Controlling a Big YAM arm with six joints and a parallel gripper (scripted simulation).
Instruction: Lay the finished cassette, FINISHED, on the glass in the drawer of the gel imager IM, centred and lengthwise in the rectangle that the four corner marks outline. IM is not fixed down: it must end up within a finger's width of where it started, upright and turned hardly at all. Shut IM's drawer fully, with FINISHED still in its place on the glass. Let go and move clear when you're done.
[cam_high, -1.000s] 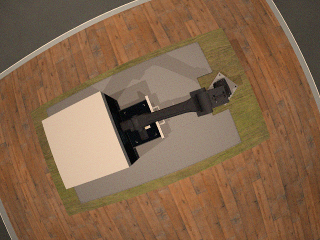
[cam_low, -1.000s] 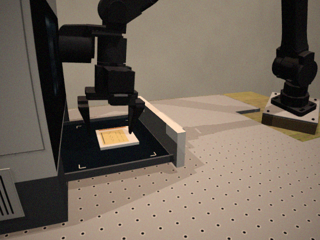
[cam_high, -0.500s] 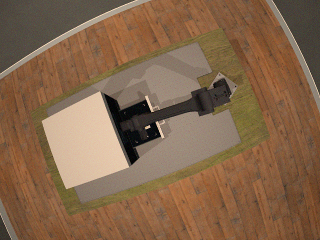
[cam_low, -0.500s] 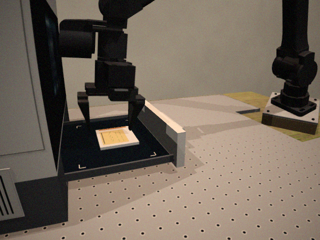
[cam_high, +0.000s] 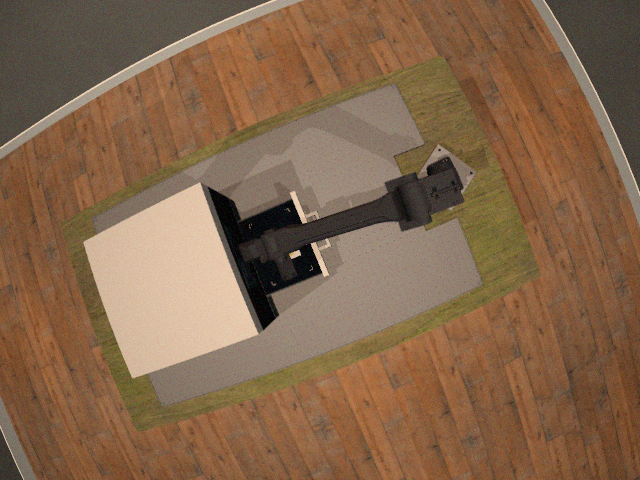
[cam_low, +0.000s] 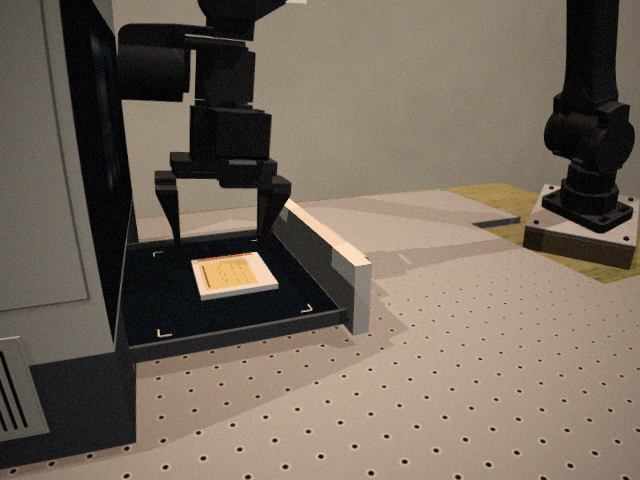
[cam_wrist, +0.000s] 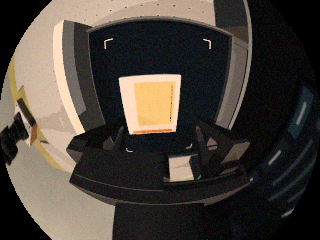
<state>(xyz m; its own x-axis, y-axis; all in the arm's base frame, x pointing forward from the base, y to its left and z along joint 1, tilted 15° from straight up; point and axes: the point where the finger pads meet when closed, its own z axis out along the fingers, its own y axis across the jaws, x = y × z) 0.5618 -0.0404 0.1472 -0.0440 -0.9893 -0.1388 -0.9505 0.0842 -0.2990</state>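
Right now my hand is 1 cm short of the imager drawer and 3 cm above it. The rest, counted from my hand: cassette 1 cm behind, 1 cm to the right, 4 cm below.
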